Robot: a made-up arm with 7 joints. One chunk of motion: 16 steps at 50 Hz.
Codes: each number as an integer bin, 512 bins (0 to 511) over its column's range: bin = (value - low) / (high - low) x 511, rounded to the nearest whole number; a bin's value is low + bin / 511 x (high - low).
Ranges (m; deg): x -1.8..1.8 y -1.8..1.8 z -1.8..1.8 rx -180..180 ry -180..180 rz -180..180
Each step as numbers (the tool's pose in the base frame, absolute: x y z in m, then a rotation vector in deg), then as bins.
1 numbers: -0.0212 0.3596 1.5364 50.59 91.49 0.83
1 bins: 252 307 474 327 385 257
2 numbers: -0.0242 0.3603 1.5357 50.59 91.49 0.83
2 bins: 252 307 473 327 385 257
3 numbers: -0.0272 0.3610 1.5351 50.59 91.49 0.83
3 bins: 252 307 473 327 385 257
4 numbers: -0.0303 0.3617 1.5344 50.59 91.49 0.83
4 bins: 251 307 473 327 385 257
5 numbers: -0.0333 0.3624 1.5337 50.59 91.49 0.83
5 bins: 251 307 473 327 385 257
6 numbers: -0.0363 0.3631 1.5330 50.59 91.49 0.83
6 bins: 250 307 473 327 385 257
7 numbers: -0.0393 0.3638 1.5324 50.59 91.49 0.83
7 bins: 250 307 473 327 385 257
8 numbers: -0.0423 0.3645 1.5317 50.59 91.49 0.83
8 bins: 249 307 473 327 385 257
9 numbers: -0.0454 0.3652 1.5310 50.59 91.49 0.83
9 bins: 249 307 473 327 385 257
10 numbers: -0.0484 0.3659 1.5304 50.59 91.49 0.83
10 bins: 249 307 473 327 385 257
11 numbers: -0.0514 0.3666 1.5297 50.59 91.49 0.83
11 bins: 248 308 473 327 385 257
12 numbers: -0.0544 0.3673 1.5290 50.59 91.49 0.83
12 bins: 248 308 473 327 385 257
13 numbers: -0.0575 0.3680 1.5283 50.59 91.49 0.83
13 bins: 247 308 472 327 385 257
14 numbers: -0.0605 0.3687 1.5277 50.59 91.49 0.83
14 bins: 247 308 472 327 385 257
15 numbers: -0.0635 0.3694 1.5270 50.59 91.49 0.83
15 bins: 246 308 472 327 385 257
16 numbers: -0.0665 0.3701 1.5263 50.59 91.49 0.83
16 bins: 246 308 472 327 385 257
